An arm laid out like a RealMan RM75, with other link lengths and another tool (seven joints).
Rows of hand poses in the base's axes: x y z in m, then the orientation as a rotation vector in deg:
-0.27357, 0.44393, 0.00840, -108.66, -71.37, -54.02
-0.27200, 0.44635, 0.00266, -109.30, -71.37, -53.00
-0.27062, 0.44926, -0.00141, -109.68, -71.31, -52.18
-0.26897, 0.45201, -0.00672, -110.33, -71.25, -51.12
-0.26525, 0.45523, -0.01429, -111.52, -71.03, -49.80
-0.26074, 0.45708, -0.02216, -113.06, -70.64, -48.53
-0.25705, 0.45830, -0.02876, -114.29, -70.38, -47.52
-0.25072, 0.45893, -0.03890, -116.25, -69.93, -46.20
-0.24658, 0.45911, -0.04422, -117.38, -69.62, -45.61
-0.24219, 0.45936, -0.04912, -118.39, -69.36, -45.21
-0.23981, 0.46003, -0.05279, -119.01, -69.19, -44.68
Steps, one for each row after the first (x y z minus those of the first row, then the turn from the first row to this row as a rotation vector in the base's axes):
0.00157, 0.00242, -0.00574, -0.60, 0.71, 0.00
0.00295, 0.00533, -0.00981, -0.96, 1.30, 0.05
0.00460, 0.00808, -0.01512, -1.55, 2.05, 0.02
0.00832, 0.01130, -0.02269, -2.47, 3.04, -0.30
0.01283, 0.01315, -0.03056, -3.56, 4.04, -0.91
0.01652, 0.01437, -0.03716, -4.46, 4.80, -1.39
0.02285, 0.01500, -0.04730, -5.84, 5.81, -2.28
0.02699, 0.01518, -0.05262, -6.58, 6.29, -2.87
0.03138, 0.01543, -0.05752, -7.23, 6.62, -3.44
0.03376, 0.01610, -0.06119, -7.68, 7.01, -3.70

